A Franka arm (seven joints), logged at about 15 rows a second.
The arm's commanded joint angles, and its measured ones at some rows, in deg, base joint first. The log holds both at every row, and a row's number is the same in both.
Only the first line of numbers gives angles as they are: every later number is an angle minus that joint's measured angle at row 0.
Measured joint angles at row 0:
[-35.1 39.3 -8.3 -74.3 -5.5 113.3 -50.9]
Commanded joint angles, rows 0 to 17:
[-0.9 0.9 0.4 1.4 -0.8 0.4 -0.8]
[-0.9 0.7 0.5 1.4 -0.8 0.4 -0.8]
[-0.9 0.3 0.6 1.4 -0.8 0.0 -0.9]
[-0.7 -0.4 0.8 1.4 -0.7 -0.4 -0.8]
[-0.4 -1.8 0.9 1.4 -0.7 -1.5 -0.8]
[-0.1 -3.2 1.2 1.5 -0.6 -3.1 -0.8]
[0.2 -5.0 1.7 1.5 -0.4 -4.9 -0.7]
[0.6 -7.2 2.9 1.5 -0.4 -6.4 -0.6]
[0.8 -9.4 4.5 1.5 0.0 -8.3 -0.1]
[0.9 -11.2 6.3 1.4 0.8 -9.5 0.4]
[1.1 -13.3 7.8 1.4 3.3 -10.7 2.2]
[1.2 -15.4 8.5 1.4 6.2 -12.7 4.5]
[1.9 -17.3 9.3 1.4 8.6 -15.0 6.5]
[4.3 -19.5 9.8 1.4 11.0 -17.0 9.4]
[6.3 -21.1 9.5 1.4 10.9 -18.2 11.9]
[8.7 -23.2 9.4 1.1 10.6 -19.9 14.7]
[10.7 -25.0 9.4 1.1 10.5 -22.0 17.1]
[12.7 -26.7 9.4 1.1 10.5 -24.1 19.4]
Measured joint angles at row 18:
[9.5 -22.4 9.7 3.1 9.8 -21.1 15.3]
